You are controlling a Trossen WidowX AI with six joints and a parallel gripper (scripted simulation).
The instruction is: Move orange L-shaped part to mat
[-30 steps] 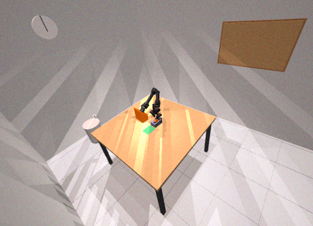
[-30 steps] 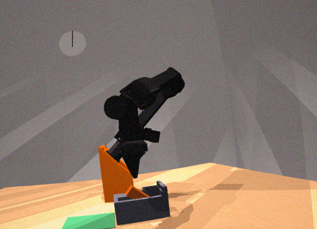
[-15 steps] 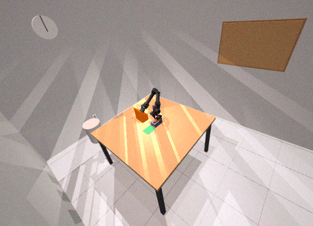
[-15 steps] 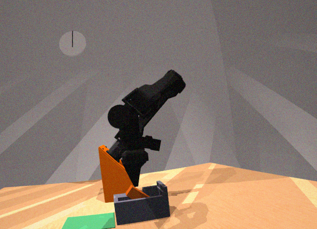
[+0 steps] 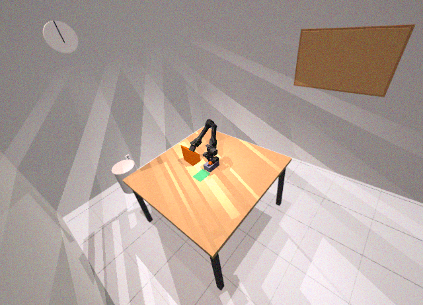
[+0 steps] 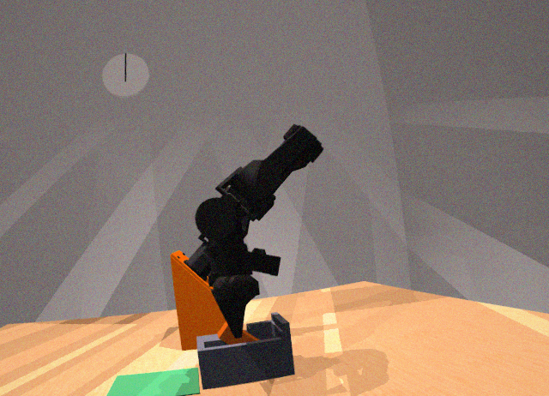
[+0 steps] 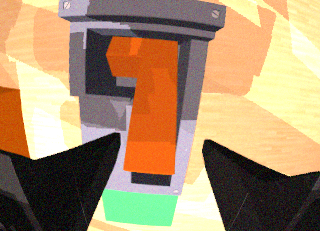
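The orange L-shaped part lies 20 mm behind my gripper tip, 30 mm to the left of it and 40 mm below it. The rest, counted from my gripper tip: green mat 10 mm behind, 150 mm to the right, 90 mm below.
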